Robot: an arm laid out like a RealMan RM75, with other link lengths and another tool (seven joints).
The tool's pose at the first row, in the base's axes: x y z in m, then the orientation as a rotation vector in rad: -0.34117, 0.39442, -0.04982, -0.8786, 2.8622, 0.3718
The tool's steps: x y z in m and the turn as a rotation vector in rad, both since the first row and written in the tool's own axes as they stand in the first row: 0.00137, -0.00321, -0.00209, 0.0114, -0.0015, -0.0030; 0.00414, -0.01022, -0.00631, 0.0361, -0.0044, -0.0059; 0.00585, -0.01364, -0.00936, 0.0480, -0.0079, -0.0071; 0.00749, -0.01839, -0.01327, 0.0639, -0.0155, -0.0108; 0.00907, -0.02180, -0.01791, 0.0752, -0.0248, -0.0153; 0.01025, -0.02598, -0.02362, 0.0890, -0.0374, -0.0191
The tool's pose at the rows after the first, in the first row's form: -0.34058, 0.39055, -0.04870, -0.8802, 2.8584, 0.3553; -0.33909, 0.38232, -0.04654, -0.8786, 2.8523, 0.3200; -0.33870, 0.37785, -0.04461, -0.8766, 2.8474, 0.3038; -0.33755, 0.37211, -0.04209, -0.8756, 2.8369, 0.2830; -0.33714, 0.36729, -0.03860, -0.8757, 2.8249, 0.2696; -0.33601, 0.36177, -0.03415, -0.8729, 2.8100, 0.2538
